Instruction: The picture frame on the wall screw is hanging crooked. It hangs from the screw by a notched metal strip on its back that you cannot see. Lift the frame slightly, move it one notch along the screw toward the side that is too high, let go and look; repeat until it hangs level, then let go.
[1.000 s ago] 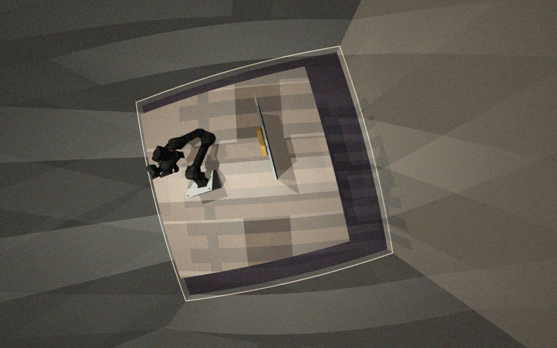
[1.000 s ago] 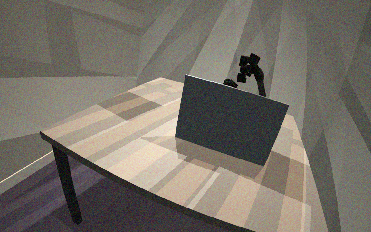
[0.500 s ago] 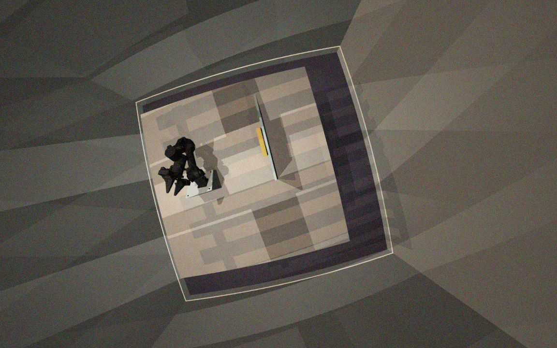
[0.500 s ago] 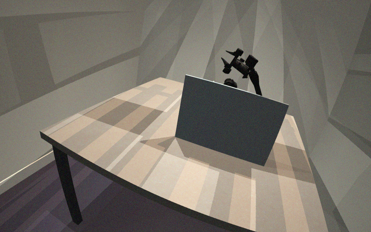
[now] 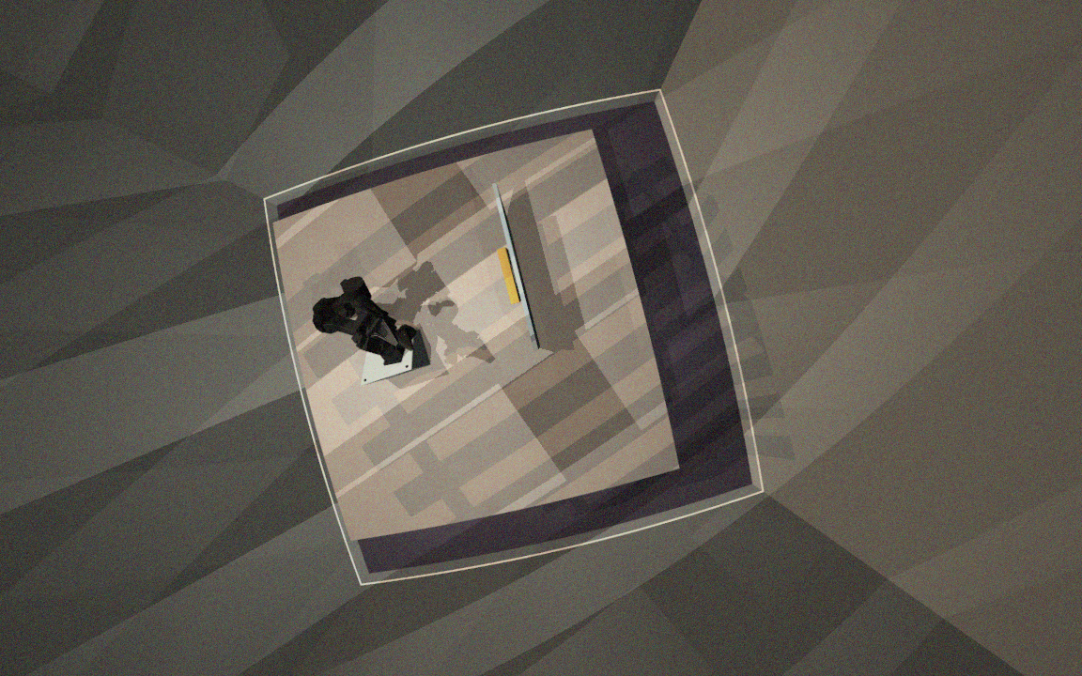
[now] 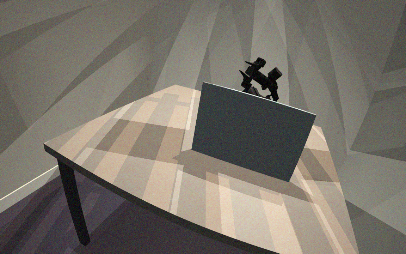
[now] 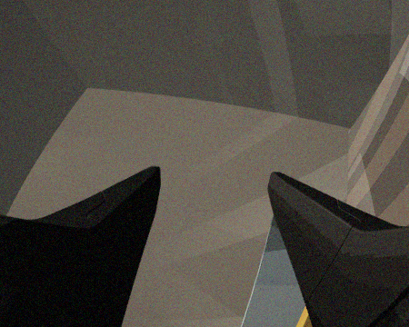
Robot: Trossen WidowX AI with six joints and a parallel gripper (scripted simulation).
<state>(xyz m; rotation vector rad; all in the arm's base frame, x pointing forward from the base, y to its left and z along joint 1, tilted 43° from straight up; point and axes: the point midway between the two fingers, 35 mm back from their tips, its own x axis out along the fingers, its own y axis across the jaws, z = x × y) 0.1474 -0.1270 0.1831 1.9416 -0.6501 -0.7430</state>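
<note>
My gripper tip is now 290 mm short of the yellow picture frame, 160 mm to the right of it and 200 mm above it. The rest, counted from my gripper tip: grey-blue wall panel (300 mm ahead, 160 mm to the left, 220 mm below).
</note>
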